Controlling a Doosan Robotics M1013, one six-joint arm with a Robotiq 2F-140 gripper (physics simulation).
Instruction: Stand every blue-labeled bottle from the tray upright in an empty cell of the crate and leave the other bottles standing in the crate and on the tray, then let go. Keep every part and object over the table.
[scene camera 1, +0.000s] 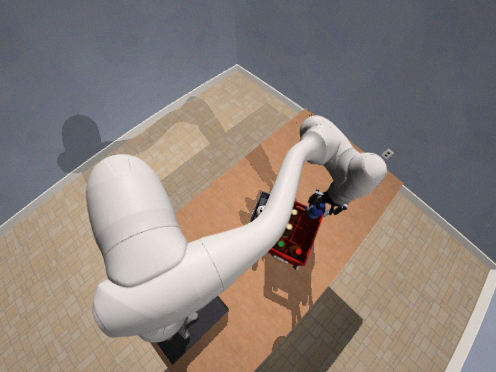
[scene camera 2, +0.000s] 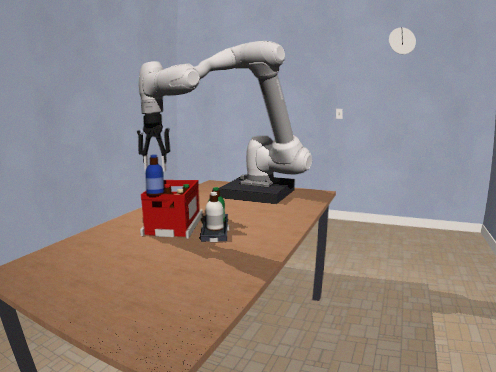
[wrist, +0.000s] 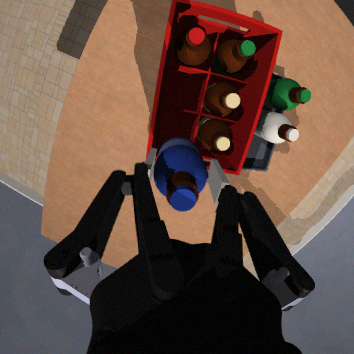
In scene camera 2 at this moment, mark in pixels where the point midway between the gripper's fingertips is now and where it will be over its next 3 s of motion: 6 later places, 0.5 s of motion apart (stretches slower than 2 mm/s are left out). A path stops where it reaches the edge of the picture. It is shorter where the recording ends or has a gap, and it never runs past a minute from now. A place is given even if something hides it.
My gripper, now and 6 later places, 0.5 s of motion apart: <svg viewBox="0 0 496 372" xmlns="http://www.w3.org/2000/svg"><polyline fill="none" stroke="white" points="155,171 160,170 160,177 161,185 160,189 159,188 157,188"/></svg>
